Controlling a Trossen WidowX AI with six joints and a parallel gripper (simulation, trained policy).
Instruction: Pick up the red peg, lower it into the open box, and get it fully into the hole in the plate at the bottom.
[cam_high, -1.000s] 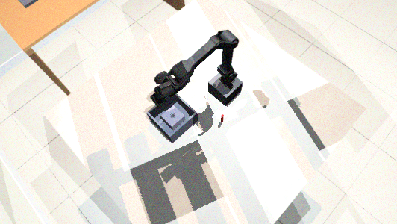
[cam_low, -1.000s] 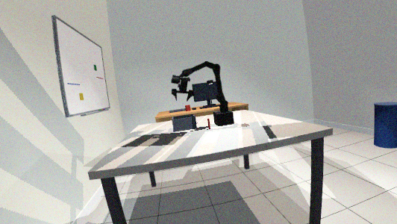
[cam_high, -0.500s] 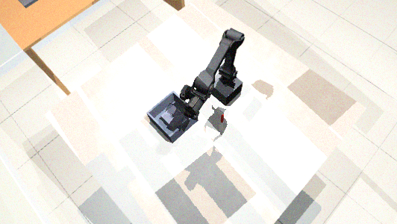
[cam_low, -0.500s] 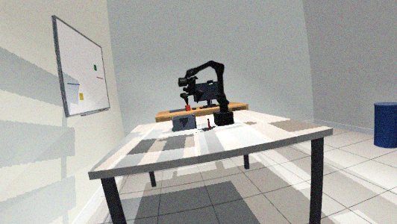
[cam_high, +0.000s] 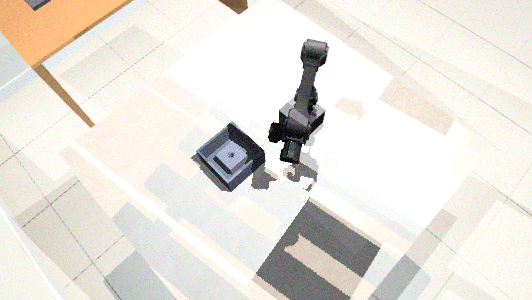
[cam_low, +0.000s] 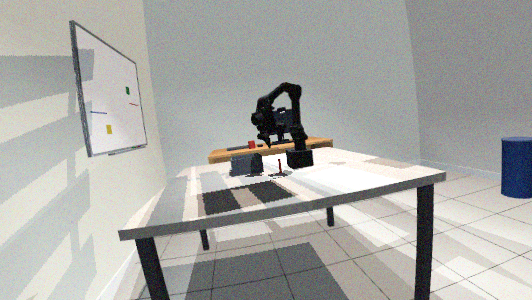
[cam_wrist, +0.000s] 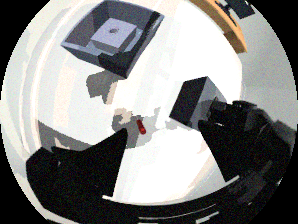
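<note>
Right now my gripper tip is 120 mm above the red peg, 40 mm to the right of it and 10 mm past it. From my gripper tip the other things lie so: pale plate (200 mm ahead, 120 mm to the right, 110 mm below); then grey-blue box (200 mm ahead, 130 mm below, 120 mm to the right).
</note>
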